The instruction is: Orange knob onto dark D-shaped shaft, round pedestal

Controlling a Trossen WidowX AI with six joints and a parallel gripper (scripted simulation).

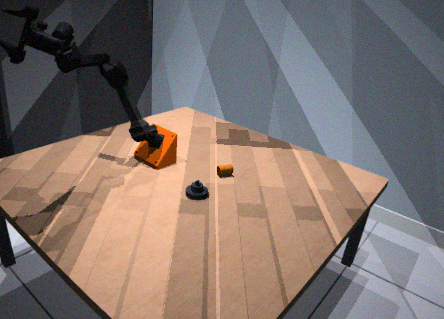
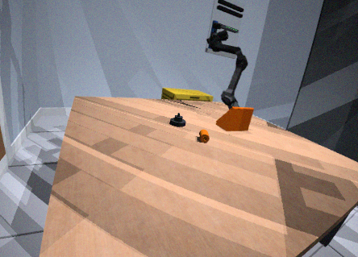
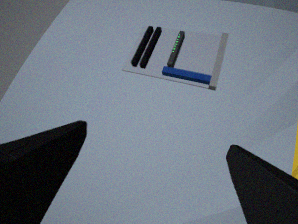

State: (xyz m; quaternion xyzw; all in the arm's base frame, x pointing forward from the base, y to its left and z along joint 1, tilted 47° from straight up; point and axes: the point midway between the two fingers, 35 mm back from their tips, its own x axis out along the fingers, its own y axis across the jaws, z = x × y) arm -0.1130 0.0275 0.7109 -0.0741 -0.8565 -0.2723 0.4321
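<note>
Right now the orange knob is 62 cm to the left of my gripper tip, 57 cm below it and 51 cm ahead of it. Also, from my gripper tip: round pedestal 56 cm below, 52 cm ahead, 41 cm to the left.
</note>
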